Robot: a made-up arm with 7 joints.
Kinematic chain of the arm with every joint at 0, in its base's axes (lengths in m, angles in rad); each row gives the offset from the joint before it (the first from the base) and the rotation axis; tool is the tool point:
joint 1: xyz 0 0.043 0 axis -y
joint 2: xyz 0 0.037 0 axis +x
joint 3: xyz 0 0 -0.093 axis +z
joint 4: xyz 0 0 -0.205 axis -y
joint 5: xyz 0 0 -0.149 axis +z
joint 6: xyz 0 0 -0.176 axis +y
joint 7: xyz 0 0 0 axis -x
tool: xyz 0 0 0
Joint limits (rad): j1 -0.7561..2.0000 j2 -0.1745..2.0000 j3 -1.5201..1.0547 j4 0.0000..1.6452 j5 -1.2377..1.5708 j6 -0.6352..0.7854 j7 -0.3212..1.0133
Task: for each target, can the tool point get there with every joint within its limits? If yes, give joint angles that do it. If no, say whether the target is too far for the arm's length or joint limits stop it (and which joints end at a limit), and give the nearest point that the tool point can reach.
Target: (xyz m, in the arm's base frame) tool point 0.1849 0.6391 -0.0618
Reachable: yes | joints -0.1432 1.4848 0.0696 0.6332 1.1477 0.5879 -0.1695
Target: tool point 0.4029 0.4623 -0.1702
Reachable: yes | joints 0.8265 0.4561 0.8309 0.7400 1.0343 -0.3563 0.0701
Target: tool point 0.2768 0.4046 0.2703
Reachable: yes | joints 1.4216 0.9771 -0.0389 1.2525 -0.8239 0.5097 0.9128
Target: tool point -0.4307 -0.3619 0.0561
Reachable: no: joint limits stop it (at a limit: joint 1, joint 2, joint 3) | nearest point -0.1682 -0.2948 -0.2023 | short by 0.374 m
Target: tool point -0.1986 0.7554 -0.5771
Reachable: no: too far | nearest point -0.1359 0.5422 -0.3950 | short by 0.287 m
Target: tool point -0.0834 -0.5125 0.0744
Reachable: no: joint limits stop it (at a limit: joint 1, joint 2, joint 3, joint 4) | nearest point -0.1345 -0.2863 -0.1666 | short by 0.334 m
